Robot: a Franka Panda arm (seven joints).
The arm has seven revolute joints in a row. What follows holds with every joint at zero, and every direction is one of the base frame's. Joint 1 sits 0.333 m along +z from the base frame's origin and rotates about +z. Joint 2 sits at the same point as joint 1 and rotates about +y. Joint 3 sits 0.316 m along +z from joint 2 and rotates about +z. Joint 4 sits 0.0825 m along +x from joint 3 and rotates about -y. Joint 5 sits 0.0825 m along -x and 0.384 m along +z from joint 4 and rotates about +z. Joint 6 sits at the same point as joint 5 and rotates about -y. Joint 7 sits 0.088 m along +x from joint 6 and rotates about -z. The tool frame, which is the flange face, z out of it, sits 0.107 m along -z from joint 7; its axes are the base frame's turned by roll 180, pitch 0 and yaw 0 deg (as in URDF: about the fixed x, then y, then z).
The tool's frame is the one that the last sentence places.
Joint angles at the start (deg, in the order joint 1, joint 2, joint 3, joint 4, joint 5, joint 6, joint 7):
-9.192 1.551 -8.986 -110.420 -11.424 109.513 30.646
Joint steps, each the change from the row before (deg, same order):
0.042 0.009 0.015 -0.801 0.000 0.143 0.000
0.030 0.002 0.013 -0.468 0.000 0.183 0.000
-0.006 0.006 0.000 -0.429 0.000 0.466 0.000
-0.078 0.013 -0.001 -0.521 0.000 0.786 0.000
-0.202 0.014 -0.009 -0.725 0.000 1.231 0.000
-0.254 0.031 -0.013 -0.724 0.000 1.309 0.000
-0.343 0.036 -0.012 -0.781 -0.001 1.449 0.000
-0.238 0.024 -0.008 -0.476 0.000 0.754 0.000
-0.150 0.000 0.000 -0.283 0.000 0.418 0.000
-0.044 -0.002 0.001 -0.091 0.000 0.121 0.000
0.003 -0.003 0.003 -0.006 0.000 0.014 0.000
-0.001 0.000 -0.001 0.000 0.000 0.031 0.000
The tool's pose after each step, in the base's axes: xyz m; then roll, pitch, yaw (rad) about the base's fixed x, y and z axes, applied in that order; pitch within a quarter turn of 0, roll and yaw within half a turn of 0. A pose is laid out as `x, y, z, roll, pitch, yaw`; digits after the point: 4 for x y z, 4 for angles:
0.5276, -0.1869, 0.4639, 2.9486, -0.0431, -0.7747
0.5267, -0.1861, 0.4603, 2.9466, -0.0384, -0.7733
0.5263, -0.1858, 0.4574, 2.9473, -0.0385, -0.7719
0.5259, -0.1862, 0.4541, 2.9501, -0.0417, -0.7709
0.5254, -0.1876, 0.4498, 2.9552, -0.0483, -0.7709
0.5247, -0.1896, 0.4455, 2.9609, -0.0558, -0.7717
0.5237, -0.1922, 0.4409, 2.9673, -0.0644, -0.7737
0.5228, -0.1941, 0.4379, 2.9701, -0.0677, -0.7759
0.5221, -0.1952, 0.4362, 2.9716, -0.0694, -0.7773
0.5219, -0.1955, 0.4356, 2.9720, -0.0698, -0.7777
0.5219, -0.1955, 0.4356, 2.9721, -0.0699, -0.7776
0.5219, -0.1955, 0.4357, 2.9724, -0.0704, -0.7775

